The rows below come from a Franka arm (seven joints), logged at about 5 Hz.
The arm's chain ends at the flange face. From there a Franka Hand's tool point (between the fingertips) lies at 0.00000 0.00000 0.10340 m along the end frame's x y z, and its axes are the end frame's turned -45 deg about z.
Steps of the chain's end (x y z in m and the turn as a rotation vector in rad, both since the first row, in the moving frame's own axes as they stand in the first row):
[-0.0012, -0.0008, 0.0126, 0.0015, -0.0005, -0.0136]
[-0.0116, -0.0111, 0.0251, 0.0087, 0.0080, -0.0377]
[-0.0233, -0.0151, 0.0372, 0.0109, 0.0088, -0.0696]
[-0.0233, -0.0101, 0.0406, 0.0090, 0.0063, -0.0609]
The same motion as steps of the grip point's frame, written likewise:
[-0.0002, -0.0016, 0.0126, 0.0014, 0.0007, -0.0136]
[0.0009, -0.0161, 0.0251, 0.0005, 0.0118, -0.0377]
[-0.0044, -0.0274, 0.0372, 0.0015, 0.0139, -0.0696]
[-0.0082, -0.0238, 0.0406, 0.0019, 0.0108, -0.0609]

